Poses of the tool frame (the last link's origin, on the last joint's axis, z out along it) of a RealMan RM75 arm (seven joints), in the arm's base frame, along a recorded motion.
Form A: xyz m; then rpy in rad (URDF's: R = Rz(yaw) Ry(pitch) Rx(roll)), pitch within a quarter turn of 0, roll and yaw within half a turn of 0.
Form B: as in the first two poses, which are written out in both.
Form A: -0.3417 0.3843 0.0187 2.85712 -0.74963 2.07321
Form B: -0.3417 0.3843 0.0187 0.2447 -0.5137 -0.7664 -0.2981
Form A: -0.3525 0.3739 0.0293 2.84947 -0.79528 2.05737
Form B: -0.3525 0.3739 0.0293 0.2590 -0.5189 -0.7523 -0.3126
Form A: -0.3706 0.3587 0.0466 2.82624 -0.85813 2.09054
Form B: -0.3706 0.3587 0.0466 0.2838 -0.5070 -0.7441 -0.3296
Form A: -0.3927 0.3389 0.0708 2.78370 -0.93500 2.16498
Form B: -0.3927 0.3389 0.0708 0.3171 -0.4829 -0.7381 -0.3484
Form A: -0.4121 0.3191 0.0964 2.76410 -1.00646 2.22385
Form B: -0.4121 0.3191 0.0964 0.3519 -0.4623 -0.7314 -0.3572
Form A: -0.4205 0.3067 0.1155 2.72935 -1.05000 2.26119
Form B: -0.4205 0.3067 0.1155 0.3684 -0.4537 -0.7225 -0.3693
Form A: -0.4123 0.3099 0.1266 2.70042 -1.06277 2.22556
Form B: -0.4123 0.3099 0.1266 0.3601 -0.4714 -0.7055 -0.3878
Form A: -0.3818 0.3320 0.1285 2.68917 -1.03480 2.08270
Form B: -0.3818 0.3320 0.1285 0.3176 -0.5235 -0.6750 -0.4117
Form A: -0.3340 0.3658 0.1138 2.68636 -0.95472 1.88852
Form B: -0.3340 0.3658 0.1138 0.2451 -0.5913 -0.6402 -0.4248
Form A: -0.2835 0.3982 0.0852 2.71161 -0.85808 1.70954
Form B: -0.2835 0.3982 0.0852 0.1793 -0.6501 -0.6120 -0.4131
